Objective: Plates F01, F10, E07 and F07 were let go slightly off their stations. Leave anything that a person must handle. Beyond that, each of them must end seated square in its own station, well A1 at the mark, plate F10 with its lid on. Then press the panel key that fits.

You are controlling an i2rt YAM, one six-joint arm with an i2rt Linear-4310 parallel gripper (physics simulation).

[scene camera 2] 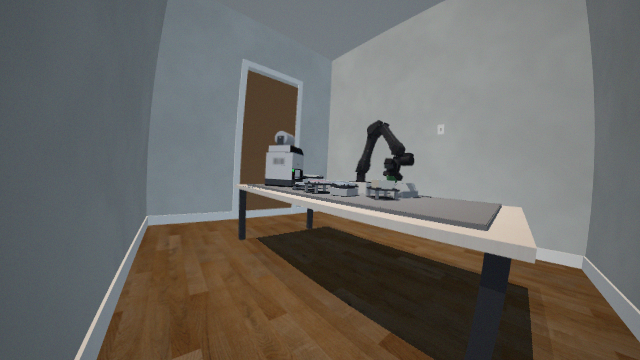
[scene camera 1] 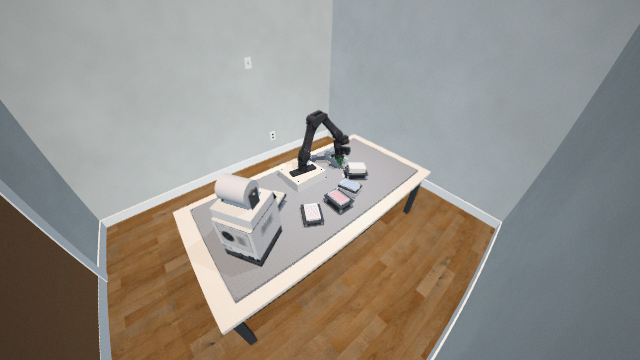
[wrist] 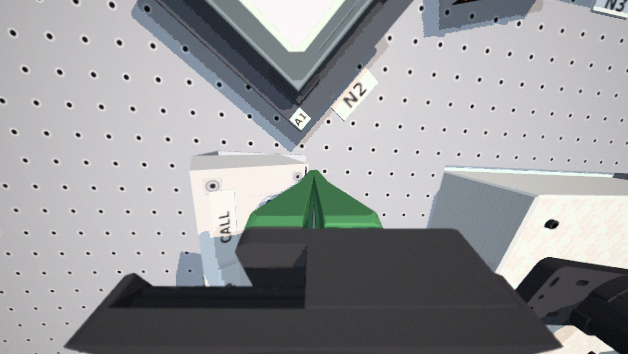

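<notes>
My gripper point(scene camera 1: 341, 162) point(scene camera 2: 393, 178) point(wrist: 313, 176) is shut and empty, its green tips pointing down over the key panel point(wrist: 250, 175). In the wrist view the tips cover most of the blue key point(wrist: 268, 201) beside the CALL label point(wrist: 226, 220); contact cannot be told. A plate with a white top point(scene camera 1: 356, 167) point(wrist: 295, 22) is on station N2 point(wrist: 296, 134), a corner towards the A1 mark. A blue plate point(scene camera 1: 350, 185), a pink plate point(scene camera 1: 338, 197) and a pale pink-and-white plate point(scene camera 1: 312, 212) stand in a row farther along. Plate names and exact seating cannot be read.
A large white instrument with a roll on top point(scene camera 1: 245, 220) point(scene camera 2: 283, 167) stands at one end of the mat. The arm's pale base point(scene camera 1: 300, 183) point(wrist: 590, 215) is beside the panel. Part of a dark device point(wrist: 480, 17) and the N3 label point(wrist: 615, 6) show in the wrist view.
</notes>
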